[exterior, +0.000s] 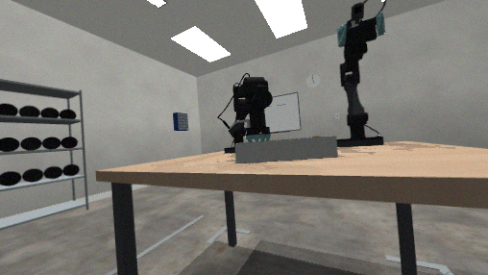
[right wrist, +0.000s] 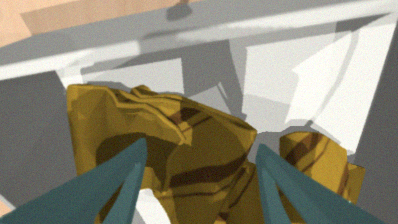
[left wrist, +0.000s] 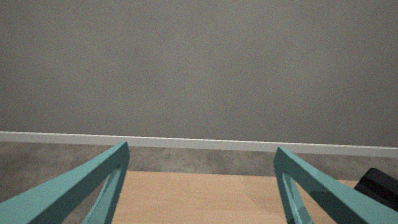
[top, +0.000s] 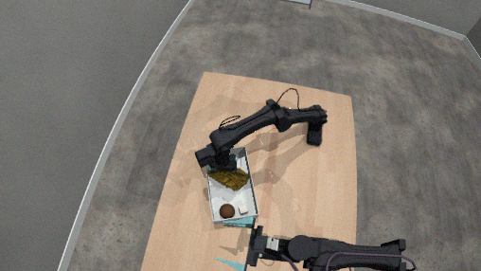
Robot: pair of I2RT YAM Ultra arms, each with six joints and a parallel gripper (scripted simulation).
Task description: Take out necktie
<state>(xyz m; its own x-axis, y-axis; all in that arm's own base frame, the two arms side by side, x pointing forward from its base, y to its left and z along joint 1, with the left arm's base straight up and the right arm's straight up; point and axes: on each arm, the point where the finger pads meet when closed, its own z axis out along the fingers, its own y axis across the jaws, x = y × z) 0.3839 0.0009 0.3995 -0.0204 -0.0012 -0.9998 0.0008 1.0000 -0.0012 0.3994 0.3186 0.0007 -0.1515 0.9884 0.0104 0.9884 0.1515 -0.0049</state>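
Observation:
My right hand is 30 mm past the grey-white basket, 70 mm to the right of it and 10 mm above it. From my right hand the other things lie so: brown ball 30 mm behind, 190 mm to the left, 10 mm above; then small white block 100 mm behind, 180 mm to the left, 10 mm below.

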